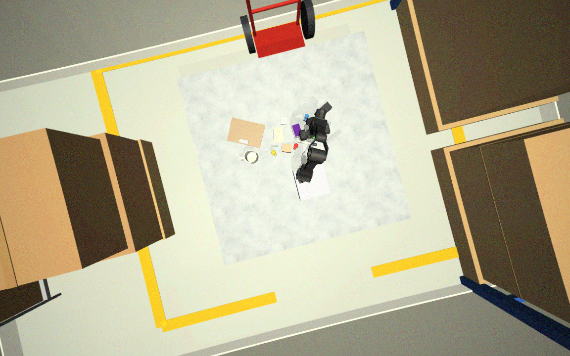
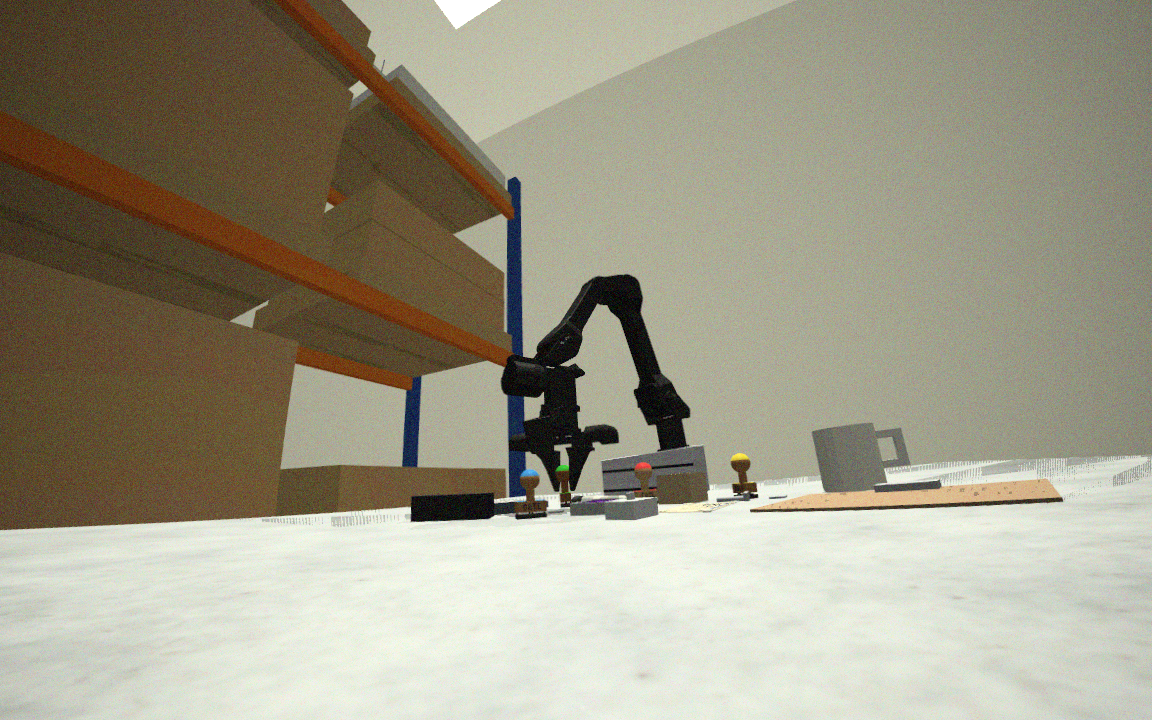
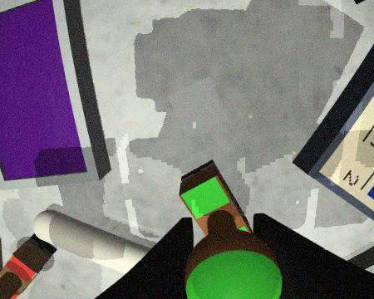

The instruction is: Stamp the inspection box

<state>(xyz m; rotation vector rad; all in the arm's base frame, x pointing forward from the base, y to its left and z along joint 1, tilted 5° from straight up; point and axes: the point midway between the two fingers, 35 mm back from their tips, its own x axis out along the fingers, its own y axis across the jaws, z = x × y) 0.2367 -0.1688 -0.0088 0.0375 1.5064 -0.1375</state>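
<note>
My gripper tip is 40 mm past the marker, 30 mm to the right of it and 20 mm above it. Round my gripper tip: blue-and-white tin: 20 mm ahead, 90 mm to the right, 20 mm below; then purple ink pad: 70 mm ahead, 80 mm to the left, 30 mm below; then green-knobbed stamp: right at my gripper tip.
</note>
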